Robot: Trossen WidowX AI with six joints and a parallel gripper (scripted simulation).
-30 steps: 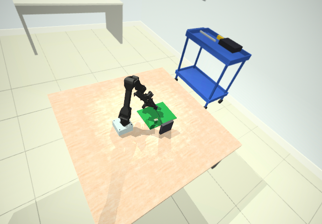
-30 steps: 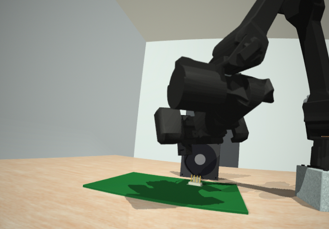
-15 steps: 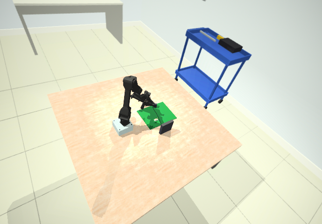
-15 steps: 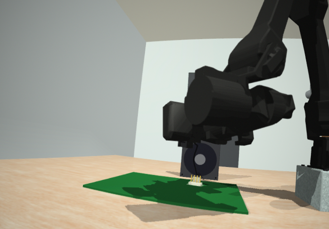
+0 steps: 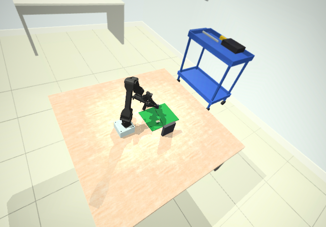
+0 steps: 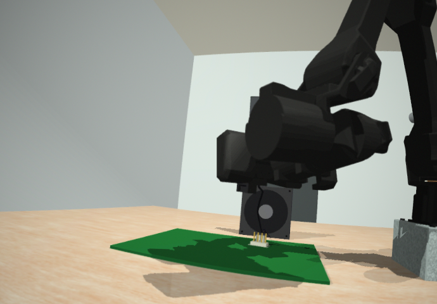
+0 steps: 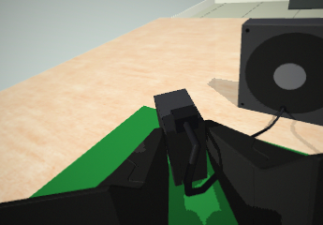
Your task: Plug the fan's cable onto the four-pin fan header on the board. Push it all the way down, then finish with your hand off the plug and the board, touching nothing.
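The green board is 140 mm below my gripper tip, 30 mm to the right of it and 30 mm ahead of it. Round my gripper tip: white four-pin header 130 mm below, 80 mm to the right, 30 mm behind; black fan 210 mm to the right, 70 mm below, 50 mm behind; black plug 10 mm below.
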